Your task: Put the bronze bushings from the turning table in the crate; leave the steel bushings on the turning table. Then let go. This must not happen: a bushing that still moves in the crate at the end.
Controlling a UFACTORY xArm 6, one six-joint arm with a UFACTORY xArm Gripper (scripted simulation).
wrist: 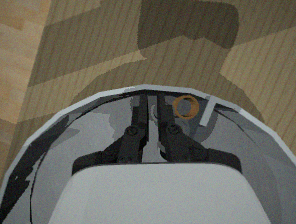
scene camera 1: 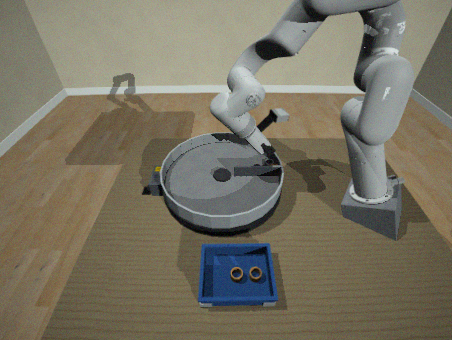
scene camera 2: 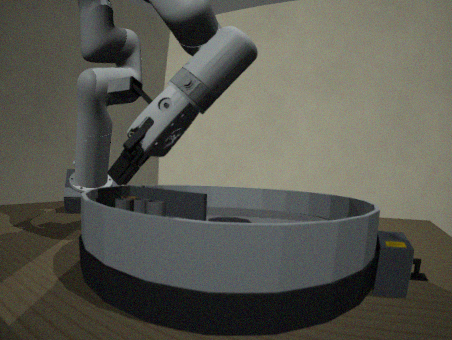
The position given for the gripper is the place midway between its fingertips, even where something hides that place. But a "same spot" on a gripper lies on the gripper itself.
Labels:
The gripper shows in the wrist view, in scene camera 1 and in scene camera 2 (116,179). The same spot on the gripper: (scene camera 1: 269,151) is (wrist: 241,168).

